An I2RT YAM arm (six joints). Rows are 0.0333 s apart.
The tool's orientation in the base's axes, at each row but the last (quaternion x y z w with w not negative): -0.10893, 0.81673, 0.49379, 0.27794; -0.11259, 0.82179, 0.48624, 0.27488; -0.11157, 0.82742, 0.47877, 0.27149; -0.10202, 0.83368, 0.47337, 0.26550; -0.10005, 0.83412, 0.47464, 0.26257; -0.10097, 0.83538, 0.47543, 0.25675; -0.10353, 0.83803, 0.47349, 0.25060; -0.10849, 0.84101, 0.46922, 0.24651; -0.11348, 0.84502, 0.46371, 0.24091; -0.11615, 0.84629, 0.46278, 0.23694; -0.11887, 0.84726, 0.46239, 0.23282; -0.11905, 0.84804, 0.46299, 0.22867; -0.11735, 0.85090, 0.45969, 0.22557
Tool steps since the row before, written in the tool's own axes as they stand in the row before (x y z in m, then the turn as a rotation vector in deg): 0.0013, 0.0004, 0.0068, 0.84, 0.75, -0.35; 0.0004, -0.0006, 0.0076, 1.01, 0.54, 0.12; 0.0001, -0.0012, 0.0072, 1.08, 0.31, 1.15; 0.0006, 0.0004, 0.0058, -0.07, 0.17, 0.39; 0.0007, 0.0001, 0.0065, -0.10, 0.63, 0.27; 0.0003, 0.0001, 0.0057, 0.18, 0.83, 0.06; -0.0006, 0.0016, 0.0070, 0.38, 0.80, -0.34; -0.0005, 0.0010, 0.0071, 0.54, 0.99, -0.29; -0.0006, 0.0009, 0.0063, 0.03, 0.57, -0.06; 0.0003, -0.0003, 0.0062, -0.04, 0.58, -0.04; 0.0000, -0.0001, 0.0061, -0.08, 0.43, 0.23; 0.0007, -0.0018, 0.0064, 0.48, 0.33, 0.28; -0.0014, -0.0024, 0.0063, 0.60, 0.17, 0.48
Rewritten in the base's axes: 0.0011, 0.0062, -0.0029, -1.15, 0.14, 0.21; 0.0025, 0.0063, -0.0035, -1.03, 0.46, -0.21; 0.0029, 0.0055, -0.0038, -0.64, 1.22, -0.83; 0.0013, 0.0052, -0.0024, 0.12, 0.41, 0.00; 0.0016, 0.0056, -0.0030, -0.09, 0.55, 0.41; 0.0016, 0.0049, -0.0025, -0.48, 0.50, 0.50; 0.0021, 0.0067, -0.0015, -0.76, 0.16, 0.54; 0.0022, 0.0065, -0.0021, -0.96, 0.31, 0.58; 0.0020, 0.0058, -0.0019, -0.28, 0.26, 0.43; 0.0017, 0.0050, -0.0032, -0.22, 0.28, 0.46; 0.0018, 0.0051, -0.0029, -0.04, 0.43, 0.25; 0.0019, 0.0044, -0.0047, -0.47, 0.42, -0.13; 0.0039, 0.0039, -0.0041, -0.46, 0.50, -0.40
